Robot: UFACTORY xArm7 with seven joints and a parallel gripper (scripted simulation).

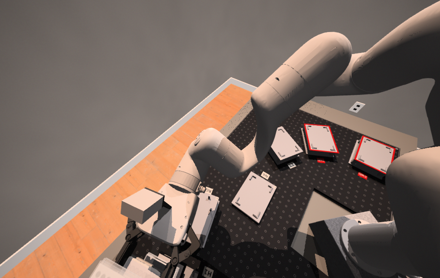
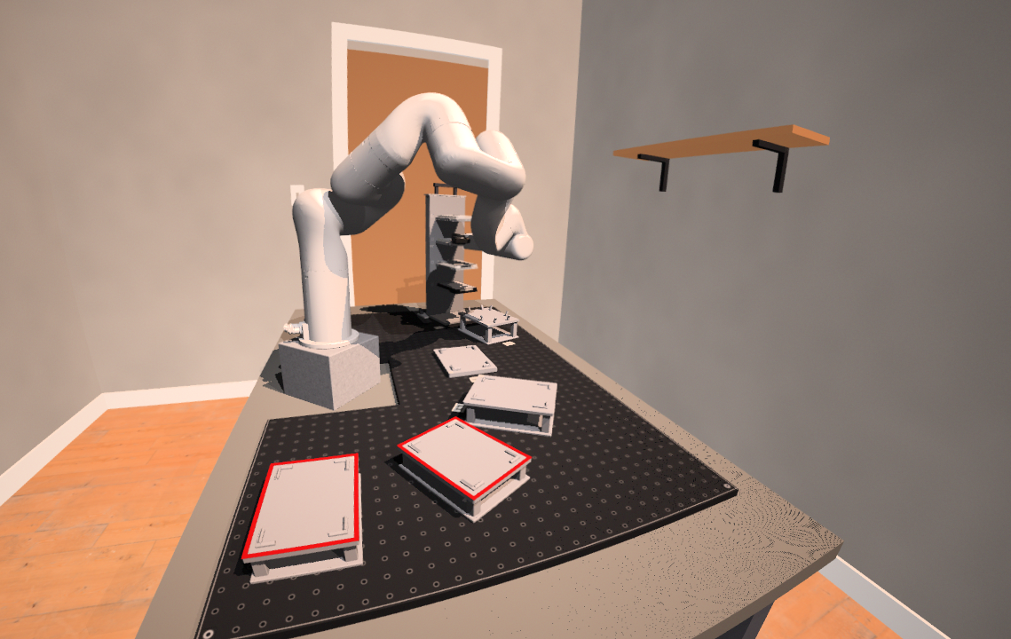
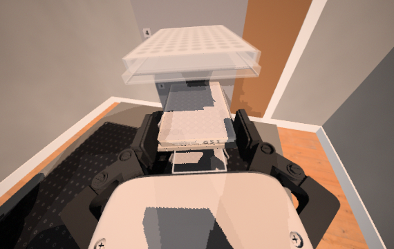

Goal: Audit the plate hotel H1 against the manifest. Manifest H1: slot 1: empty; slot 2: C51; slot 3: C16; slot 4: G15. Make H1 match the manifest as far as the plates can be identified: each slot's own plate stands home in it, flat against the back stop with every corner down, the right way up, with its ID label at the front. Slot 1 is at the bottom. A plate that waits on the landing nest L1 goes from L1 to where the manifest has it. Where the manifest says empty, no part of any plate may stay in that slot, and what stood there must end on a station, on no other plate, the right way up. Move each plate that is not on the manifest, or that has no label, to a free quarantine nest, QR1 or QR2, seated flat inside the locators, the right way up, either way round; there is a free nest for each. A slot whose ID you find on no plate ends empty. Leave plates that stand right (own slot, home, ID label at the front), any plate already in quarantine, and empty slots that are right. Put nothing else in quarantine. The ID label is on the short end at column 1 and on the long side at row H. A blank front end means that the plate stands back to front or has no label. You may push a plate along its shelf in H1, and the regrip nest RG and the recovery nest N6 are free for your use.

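Right now my hand is 50 mm to the right of the white well plate, 20 mm past it and 20 mm above it. Also, from my hand: clear plate labelled C51: 90 mm below, 50 mm to the left, 20 mm behind; slot tag 4: 100 mm to the left, 90 mm behind, 70 mm above; plate hotel H1: 130 mm to the left, 80 mm below, 40 mm behind.
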